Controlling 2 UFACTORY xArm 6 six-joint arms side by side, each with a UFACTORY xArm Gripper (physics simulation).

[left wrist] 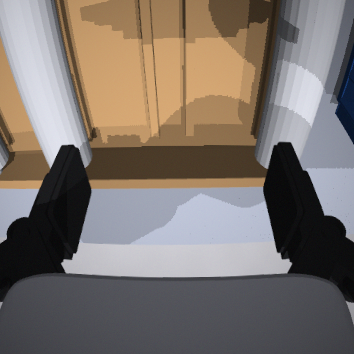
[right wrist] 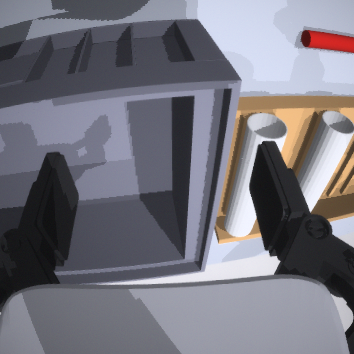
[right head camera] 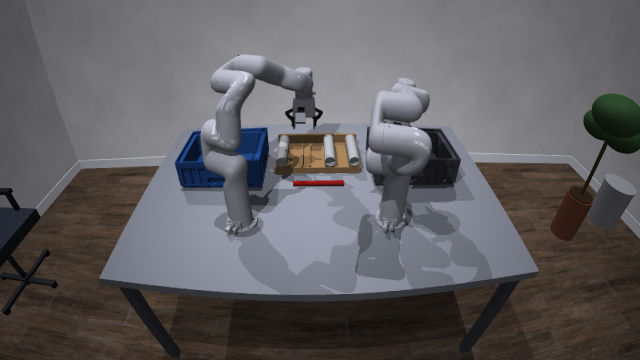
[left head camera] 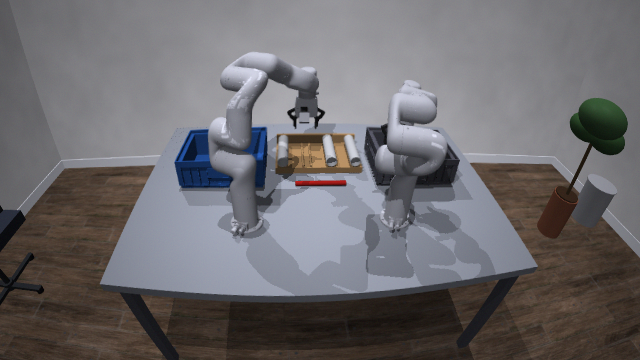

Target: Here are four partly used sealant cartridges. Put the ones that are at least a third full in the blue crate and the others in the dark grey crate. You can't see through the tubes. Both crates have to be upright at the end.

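Places are measured from the left arm's base along level axes (x left, y ahead, z down), in millimetres.
Pixels of known places: left gripper, fingertip midpoint: (left wrist: 175,165) (right head camera: 304,127) (left head camera: 305,127); right gripper, fingertip midpoint: (right wrist: 160,168); left arm's base at its link origin: (right head camera: 241,222) (left head camera: 246,222); right arm's base at its link origin: (right head camera: 390,219) (left head camera: 394,219).
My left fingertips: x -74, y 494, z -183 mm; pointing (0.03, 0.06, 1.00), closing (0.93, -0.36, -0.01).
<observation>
For each thing: its middle in the pictures, then the offset to it from my left fingertips. "spot": a spot on its surface instead.
- left end at a spot on its surface: (left wrist: 300,100) spot: dx +103, dy -10, dz +99 mm
- right end at a spot on its surface: (right wrist: 242,185) spot: dx -234, dy +77, dz +109 mm
- blue crate at the middle of its body: (left head camera: 223,156) (right head camera: 224,157) dx +335, dy -197, dz +110 mm
- dark grey crate at the middle of its body: (right wrist: 33,180) (right head camera: 411,155) (left head camera: 410,155) dx -497, dy +118, dz +110 mm
- shallow wooden tray at the middle of its body: (left wrist: 108,67) (right wrist: 330,168) (left head camera: 317,152) (right head camera: 317,152) dx -50, dy +43, dz +146 mm
- red rod at the middle of its body: (left head camera: 320,183) (right head camera: 318,183) dx -127, dy -161, dz +172 mm
Three white cartridges lie in the wooden tray: one at the left end (left head camera: 283,150) (right head camera: 283,150) (left wrist: 300,100), one right of the middle (left head camera: 329,149) (right head camera: 329,149) (left wrist: 37,75) (right wrist: 324,167), one at the right end (left head camera: 352,150) (right head camera: 352,150) (right wrist: 242,185). The fourth does not show. The blue crate (left head camera: 195,172) (right head camera: 195,172) (left wrist: 348,110) and dark grey crate (left head camera: 442,172) (right head camera: 442,172) (right wrist: 205,150) stand upright. My left gripper (left head camera: 305,127) (right head camera: 304,127) (left wrist: 175,165) is open and empty above the tray. My right gripper (right wrist: 160,168) is open above the grey crate's tray side, mostly hidden by its arm in the head views.
The shallow wooden tray (left head camera: 318,170) (right head camera: 318,170) (left wrist: 175,183) (right wrist: 290,102) lies between the crates. A red rod (left head camera: 320,183) (right head camera: 318,183) (right wrist: 332,41) lies along the tray's side nearest the arm bases. The left arm blocks part of the blue crate, the right arm part of the grey one.
</observation>
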